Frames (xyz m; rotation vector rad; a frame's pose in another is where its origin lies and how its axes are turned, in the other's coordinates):
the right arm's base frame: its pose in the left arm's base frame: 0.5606 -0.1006 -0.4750 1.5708 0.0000 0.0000
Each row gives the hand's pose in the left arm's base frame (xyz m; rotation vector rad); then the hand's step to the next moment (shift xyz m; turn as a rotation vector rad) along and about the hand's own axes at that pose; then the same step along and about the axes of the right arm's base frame.
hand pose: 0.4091 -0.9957 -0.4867 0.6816 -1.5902 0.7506
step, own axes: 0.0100 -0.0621 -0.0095 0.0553 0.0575 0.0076
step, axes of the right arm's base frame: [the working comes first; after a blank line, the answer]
step, axes of the left arm's base frame: 0.0527 -0.0314 0.0168 -0.0570 0.0286 0.0485

0.0527 0.0168 0.0314 -0.0570 0.0485 -0.0286
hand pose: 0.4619 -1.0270 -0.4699 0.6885 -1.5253 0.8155
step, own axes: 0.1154 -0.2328 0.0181 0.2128 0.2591 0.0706
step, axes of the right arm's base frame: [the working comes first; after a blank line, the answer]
step, axes of the left arm's base frame: 0.1653 -0.1457 0.1390 -0.2740 0.0982 0.1807

0.1653 0.1390 0.1457 -0.2740 0.1807 -0.0982
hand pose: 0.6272 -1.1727 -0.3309 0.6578 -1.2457 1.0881
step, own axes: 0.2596 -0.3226 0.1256 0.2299 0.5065 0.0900
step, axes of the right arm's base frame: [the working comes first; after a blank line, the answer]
step, axes of the left arm's base frame: 0.2308 -0.1600 0.3292 -0.5080 0.1810 0.1634

0.2308 0.3292 0.1600 -0.5080 0.1634 -0.1810
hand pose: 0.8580 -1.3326 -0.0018 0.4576 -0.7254 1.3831
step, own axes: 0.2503 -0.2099 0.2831 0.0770 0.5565 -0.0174
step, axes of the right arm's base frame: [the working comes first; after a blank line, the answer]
step, axes of the left arm's base frame: 0.1581 -0.0457 0.3997 -0.5405 0.1523 -0.0251

0.1581 0.3997 0.0457 -0.5405 -0.0251 -0.1523
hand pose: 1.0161 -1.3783 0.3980 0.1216 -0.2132 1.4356
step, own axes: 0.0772 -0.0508 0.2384 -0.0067 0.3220 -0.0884
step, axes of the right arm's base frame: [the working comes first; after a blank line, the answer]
step, axes of the left arm's base frame: 0.0423 0.0178 0.2515 -0.3132 0.0550 -0.1021

0.0423 0.2515 -0.0178 -0.3132 -0.1021 -0.0550
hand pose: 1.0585 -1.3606 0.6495 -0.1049 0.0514 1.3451
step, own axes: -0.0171 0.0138 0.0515 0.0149 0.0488 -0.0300
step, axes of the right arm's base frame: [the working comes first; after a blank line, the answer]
step, axes of the left arm's base frame: -0.0185 -0.0081 0.0522 -0.0435 0.0220 -0.0335

-0.0185 0.0522 0.0081 -0.0435 -0.0335 -0.0220
